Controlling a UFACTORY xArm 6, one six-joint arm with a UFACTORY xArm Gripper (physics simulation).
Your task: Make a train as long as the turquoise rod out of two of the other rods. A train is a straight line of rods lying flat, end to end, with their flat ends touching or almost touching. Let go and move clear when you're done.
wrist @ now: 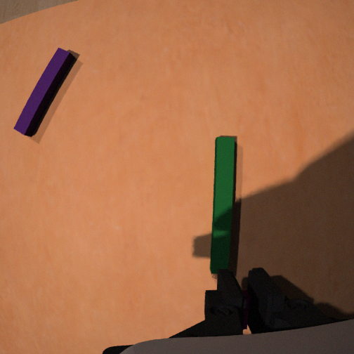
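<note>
My gripper (237,292) is at the bottom of the wrist view, shut on a magenta rod (245,311). A thin strip of that rod shows between the dark fingers; the rest of it is hidden. A green rod (224,190) lies flat, running up and down the view, with its lower end close to the left fingertip in the picture. How high the held rod is above the table, and whether it touches the green rod, I cannot tell. The turquoise rod does not show in this view.
A purple rod (42,92) lies flat and slanted at the upper left of the orange table top (130,190). The table's curved edge and the wooden floor (25,7) show at the top left corner. Shadows fall across the right side.
</note>
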